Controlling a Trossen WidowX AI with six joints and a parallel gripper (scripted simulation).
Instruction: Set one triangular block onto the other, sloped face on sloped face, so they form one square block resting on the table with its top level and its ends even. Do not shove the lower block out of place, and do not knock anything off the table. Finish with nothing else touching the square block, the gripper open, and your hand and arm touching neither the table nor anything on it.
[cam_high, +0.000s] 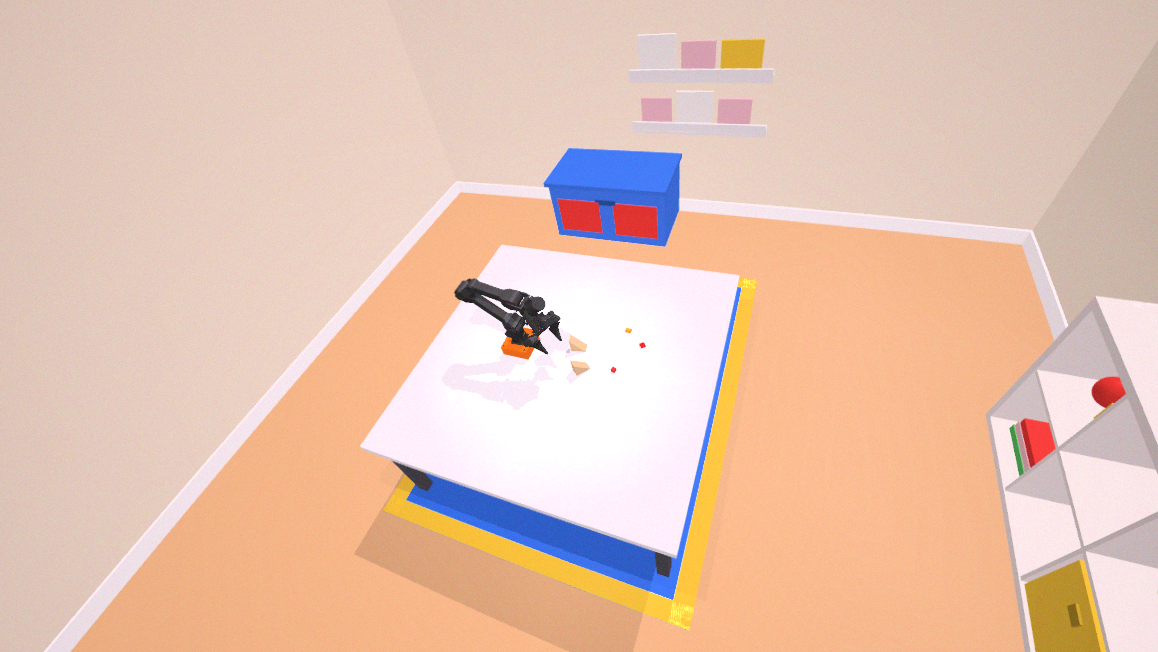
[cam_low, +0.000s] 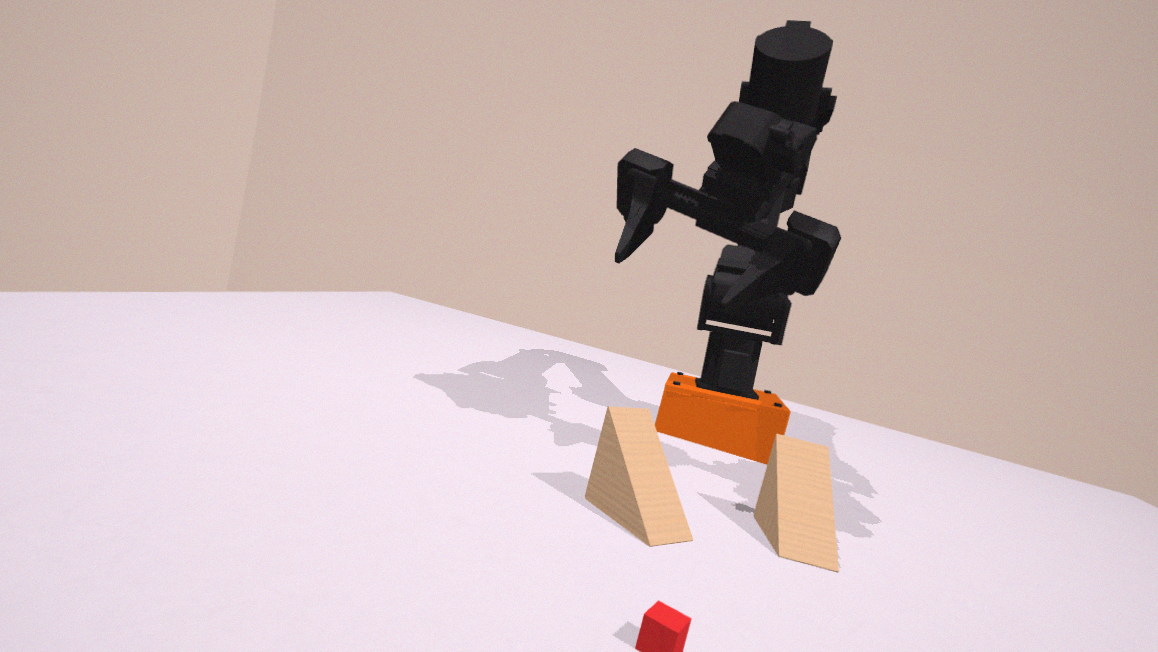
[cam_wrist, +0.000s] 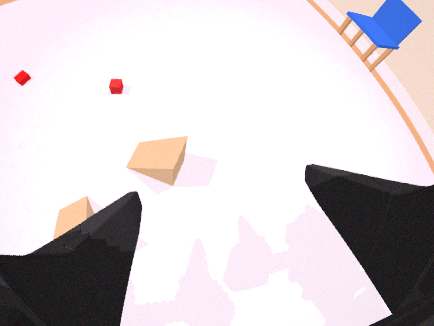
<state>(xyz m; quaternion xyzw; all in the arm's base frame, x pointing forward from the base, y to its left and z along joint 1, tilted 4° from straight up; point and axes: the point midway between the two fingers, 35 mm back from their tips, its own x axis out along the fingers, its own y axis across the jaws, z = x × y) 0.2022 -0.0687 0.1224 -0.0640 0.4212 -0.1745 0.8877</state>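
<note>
Now: gripper tip 22 cm short of the red cube, 4 cm to the right of it and 15 cm above it.
</note>
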